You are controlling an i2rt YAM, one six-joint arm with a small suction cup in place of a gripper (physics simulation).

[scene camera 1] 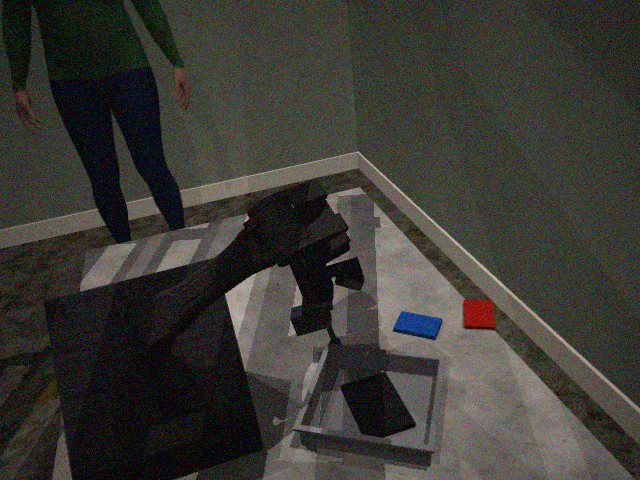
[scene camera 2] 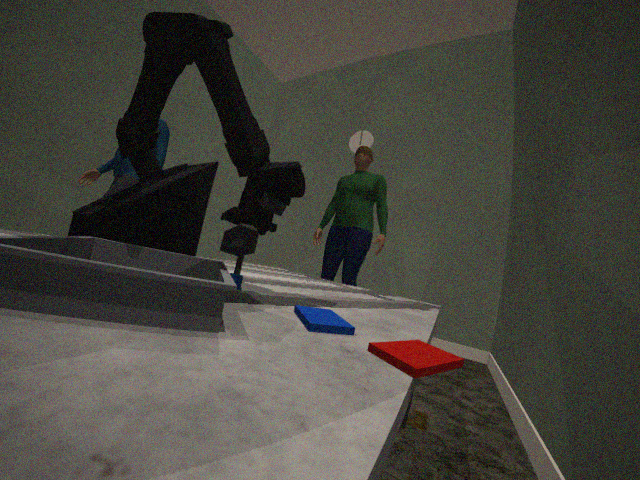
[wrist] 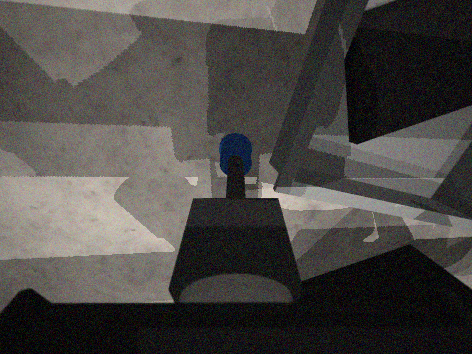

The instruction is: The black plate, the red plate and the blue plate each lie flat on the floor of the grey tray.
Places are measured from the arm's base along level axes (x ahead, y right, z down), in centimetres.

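Where they show: hand, its tool point: [scene camera 1: 338, 351] [wrist: 235, 148]; arm's base, origin of its link: [scene camera 1: 153, 339] [scene camera 2: 154, 181].
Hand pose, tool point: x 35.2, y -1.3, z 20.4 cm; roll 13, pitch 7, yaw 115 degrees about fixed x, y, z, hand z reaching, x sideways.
Note:
Things, the pixels of their top centre, and the offset from my tool point.
- black plate, centre of its top: [wrist: 437, 59] [scene camera 1: 376, 403] dx -0.5, dy +17.7, dz -0.9 cm
- grey tray, centre of its top: [scene camera 2: 142, 254] [scene camera 1: 373, 390] dx -0.9, dy +17.8, dz -4.5 cm
- blue plate, centre of its top: [scene camera 2: 322, 315] [scene camera 1: 417, 323] dx +19.3, dy +1.7, dz -0.6 cm
- red plate, centre of its top: [scene camera 2: 417, 351] [scene camera 1: 478, 312] dx +32.9, dy +5.7, dz -0.5 cm
The black plate [scene camera 1: 377, 405] [wrist: 410, 75] lies inside the grey tray [scene camera 1: 361, 439] [scene camera 2: 129, 299] [wrist: 303, 95], turned at an angle to its walls; the scene camera 2 view does not show it. The blue plate [scene camera 1: 417, 325] [scene camera 2: 324, 320] lies flat on the table outside the tray. The red plate [scene camera 1: 478, 314] [scene camera 2: 416, 356] lies flat farther out, at the table's edge. My gripper, a blue suction cup [scene camera 1: 335, 341] [scene camera 2: 236, 280] [wrist: 235, 152] on a thin black rod, is open and holds nothing. It is low over the table, just outside the tray near a corner; contact cannot be told.
The arm's dark base block [scene camera 1: 155, 382] [scene camera 2: 149, 217] stands on the table beside the tray. A person in green [scene camera 1: 98, 41] [scene camera 2: 359, 201] stands behind the table. A person in blue [scene camera 2: 162, 142] is partly hidden behind the arm. Walls meet in a corner beyond the table.

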